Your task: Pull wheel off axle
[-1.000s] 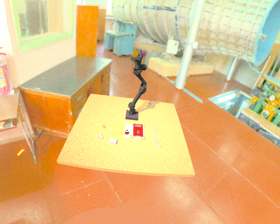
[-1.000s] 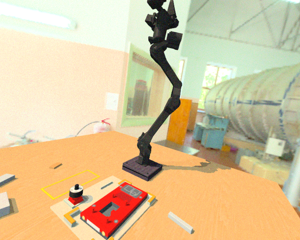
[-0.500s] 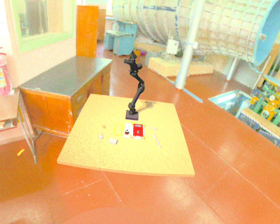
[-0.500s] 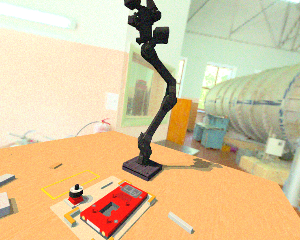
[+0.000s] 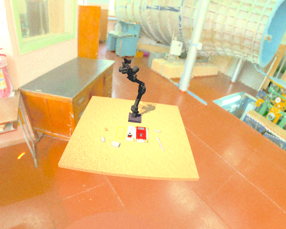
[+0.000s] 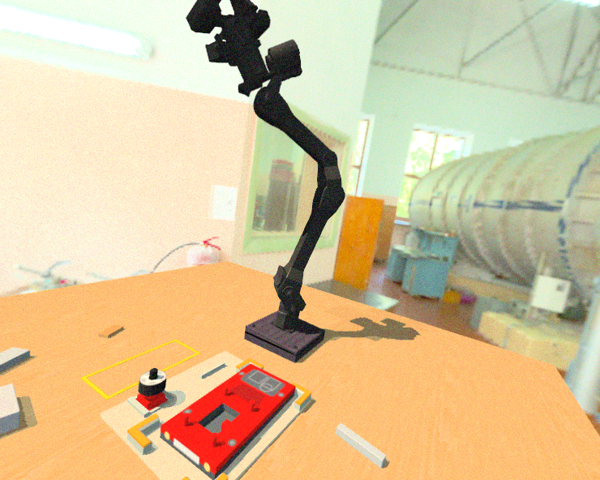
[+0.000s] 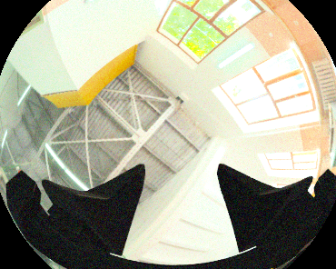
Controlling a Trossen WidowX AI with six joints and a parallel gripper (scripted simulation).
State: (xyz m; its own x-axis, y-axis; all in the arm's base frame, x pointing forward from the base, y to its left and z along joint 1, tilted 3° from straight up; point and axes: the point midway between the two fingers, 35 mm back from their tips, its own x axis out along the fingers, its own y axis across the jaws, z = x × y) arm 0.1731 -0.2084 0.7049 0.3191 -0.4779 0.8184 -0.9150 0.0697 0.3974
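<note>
Right now my gripper tip is 740 mm above the wheel, 170 mm short of it and 140 mm to the right of it. Round my gripper tip: small brown block: 770 mm below, 130 mm to the right, 90 mm ahead.
</note>
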